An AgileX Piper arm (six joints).
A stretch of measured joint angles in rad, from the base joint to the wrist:
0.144, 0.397, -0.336, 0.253, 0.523, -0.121
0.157, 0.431, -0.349, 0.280, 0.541, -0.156
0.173, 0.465, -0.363, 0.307, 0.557, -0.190
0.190, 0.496, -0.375, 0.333, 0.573, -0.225
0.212, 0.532, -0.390, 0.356, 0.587, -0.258
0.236, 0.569, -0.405, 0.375, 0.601, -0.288
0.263, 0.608, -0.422, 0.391, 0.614, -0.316
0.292, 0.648, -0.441, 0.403, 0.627, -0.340
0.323, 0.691, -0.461, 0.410, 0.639, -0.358
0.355, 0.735, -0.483, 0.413, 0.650, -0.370
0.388, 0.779, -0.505, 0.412, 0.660, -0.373
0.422, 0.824, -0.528, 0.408, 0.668, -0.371
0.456, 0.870, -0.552, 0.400, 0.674, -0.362
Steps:
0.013, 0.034, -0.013, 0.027, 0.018, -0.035
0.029, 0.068, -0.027, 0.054, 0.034, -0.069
0.046, 0.099, -0.039, 0.080, 0.050, -0.104
0.068, 0.135, -0.054, 0.103, 0.064, -0.137
0.092, 0.172, -0.069, 0.122, 0.078, -0.167
0.119, 0.211, -0.086, 0.138, 0.091, -0.195
0.148, 0.251, -0.105, 0.150, 0.104, -0.219
0.179, 0.294, -0.125, 0.157, 0.116, -0.237
0.211, 0.338, -0.147, 0.160, 0.127, -0.249
0.244, 0.382, -0.169, 0.159, 0.137, -0.252
0.278, 0.427, -0.192, 0.155, 0.145, -0.250
0.312, 0.473, -0.216, 0.147, 0.151, -0.241

